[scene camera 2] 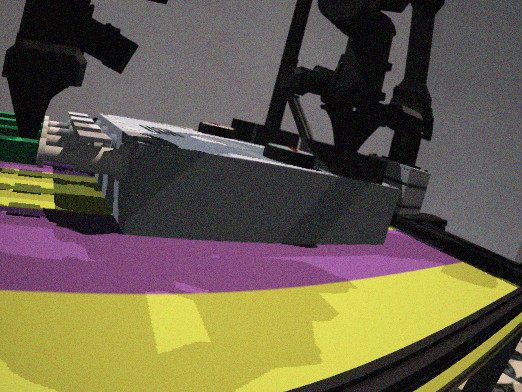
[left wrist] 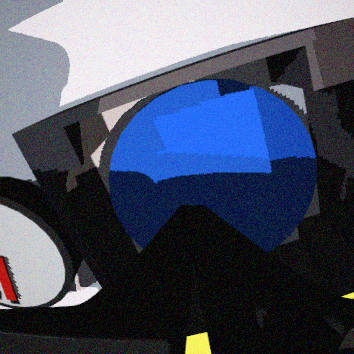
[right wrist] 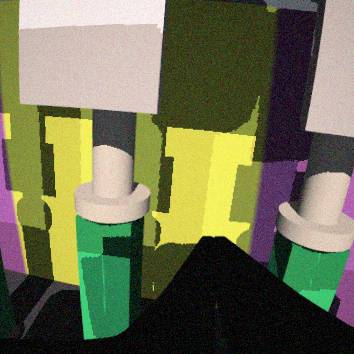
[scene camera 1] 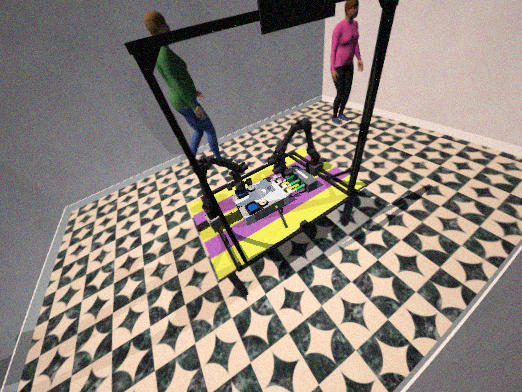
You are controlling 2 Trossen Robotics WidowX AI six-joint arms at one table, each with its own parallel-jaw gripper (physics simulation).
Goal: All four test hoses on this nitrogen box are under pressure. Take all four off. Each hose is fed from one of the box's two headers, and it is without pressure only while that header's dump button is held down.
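Frame: origin at the left arm's base, x right, y ahead, z up, level; metres.
Where they show: left gripper, between the fingertips: [left wrist: 190,216] [scene camera 1: 242,192]; right gripper, between the fingertips: [right wrist: 211,246] [scene camera 1: 284,178]; left arm's base, origin of its link: [scene camera 2: 401,163] [scene camera 1: 212,215]; right arm's base, origin of its link: [scene camera 1: 314,163].
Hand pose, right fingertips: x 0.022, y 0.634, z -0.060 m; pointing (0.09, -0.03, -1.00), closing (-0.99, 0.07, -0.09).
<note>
Things, the pixels of their top centre, and the offset from my right fingertips. "pt": a spot on its surface instead. Level surfaces: height alone.
- purple table, height of its surface: dz -0.052 m
- rear blue dump button, centre of its top: [left wrist: 213,189] [scene camera 1: 241,193] dx -0.079, dy -0.361, dz +0.036 m
- second blue button, centre of its top: [scene camera 1: 252,207] dx +0.109, dy -0.390, dz +0.044 m
- grey block, a spot on its surface: [scene camera 1: 308,181] pt dx +0.195, dy +0.073, dz +0.028 m
The grey nitrogen box [scene camera 1: 267,194] [scene camera 2: 240,202] stands on the yellow and purple table [scene camera 1: 283,233]. My left gripper [scene camera 1: 241,189] [left wrist: 190,216] is shut and empty, with its tips down on the rear blue dump button [scene camera 1: 242,193] [left wrist: 211,140]. A second blue button [scene camera 1: 252,207] lies nearer the front. Green hoses [scene camera 1: 294,182] run from the box's right side. In the right wrist view two green hoses [right wrist: 109,274] [right wrist: 309,274] with white collars and white tags [right wrist: 88,67] stay plugged in. My right gripper [scene camera 1: 278,171] [right wrist: 211,246] is shut and empty between them, touching neither.
Two round gauges [scene camera 1: 252,187] [scene camera 1: 263,202] [left wrist: 28,253] sit on the box top. A grey block [scene camera 1: 308,181] holds the hoses' far ends. A black gantry post [scene camera 1: 368,101] stands at the table's right. A person in green [scene camera 1: 178,82] and a person in pink [scene camera 1: 345,50] are behind.
</note>
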